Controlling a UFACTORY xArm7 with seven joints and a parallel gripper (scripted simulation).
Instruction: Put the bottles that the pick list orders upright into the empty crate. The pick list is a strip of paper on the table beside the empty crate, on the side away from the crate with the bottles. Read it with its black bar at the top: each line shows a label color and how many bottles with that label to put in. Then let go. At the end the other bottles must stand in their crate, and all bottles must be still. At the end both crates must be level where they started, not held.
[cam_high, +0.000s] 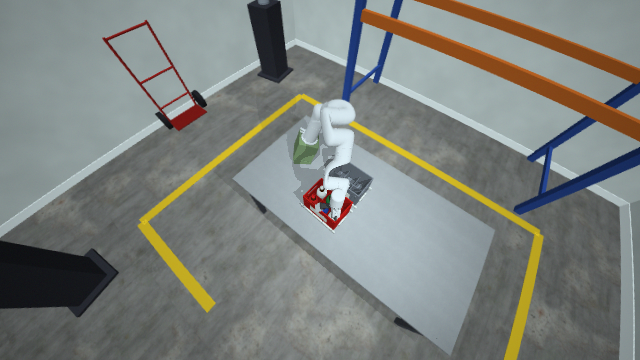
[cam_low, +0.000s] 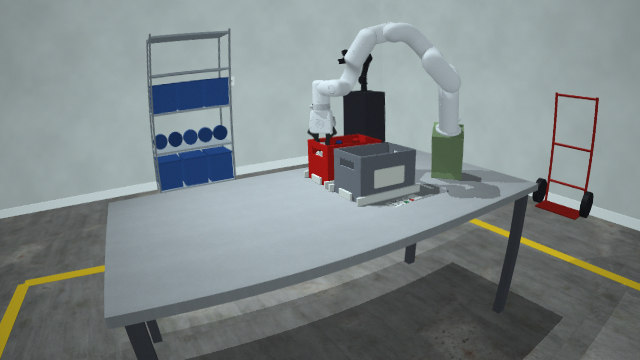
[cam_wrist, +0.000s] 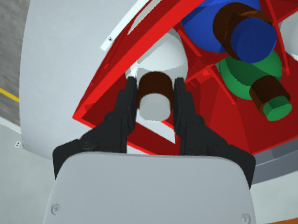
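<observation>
My gripper is now 70 mm above the white-label bottle. The rest, counted from my hand: red crate (80 mm behind, 60 mm to the left, 70 mm below); green-labelled bottle (60 mm behind, 100 mm to the left, 70 mm below); blue-capped bottle (80 mm behind, 20 mm to the left, 70 mm below).
</observation>
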